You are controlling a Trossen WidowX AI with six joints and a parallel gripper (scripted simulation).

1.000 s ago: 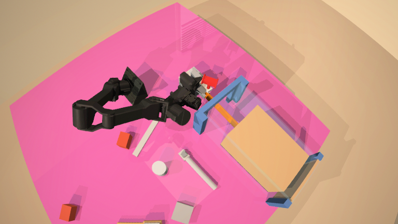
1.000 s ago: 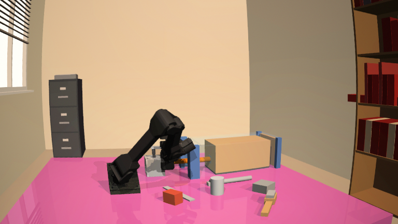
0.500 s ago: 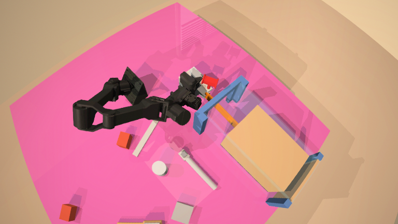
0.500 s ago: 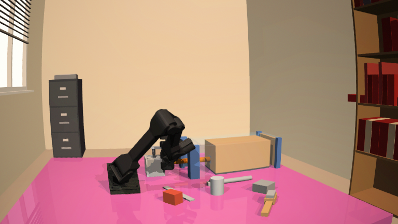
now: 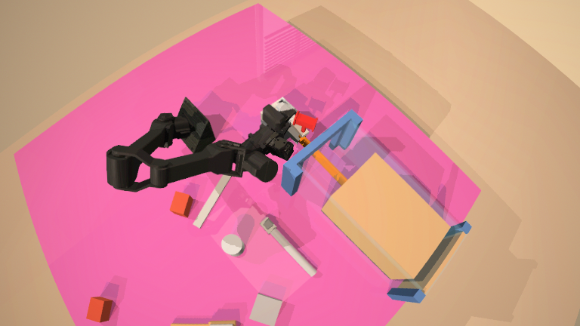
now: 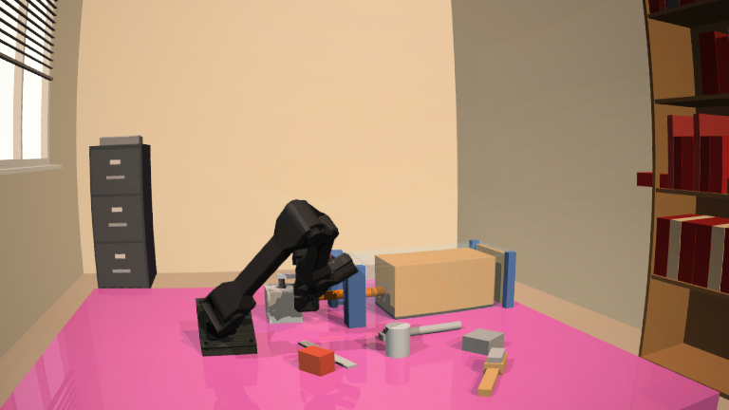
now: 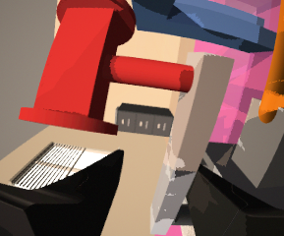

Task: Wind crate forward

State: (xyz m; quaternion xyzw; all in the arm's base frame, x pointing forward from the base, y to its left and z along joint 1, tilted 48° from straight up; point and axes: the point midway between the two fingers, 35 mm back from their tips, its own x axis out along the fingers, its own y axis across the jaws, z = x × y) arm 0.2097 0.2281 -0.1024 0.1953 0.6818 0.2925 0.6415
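The red knob lies 5 cm ahead of my gripper tip, 3 cm above it and 1 cm to the right of it. Round my gripper tip: blue steel frame: 11 cm ahead, 3 cm below; then winch: 10 cm below, 6 cm behind, 1 cm to the right; then winch handle: 2 cm ahead, 1 cm to the right.
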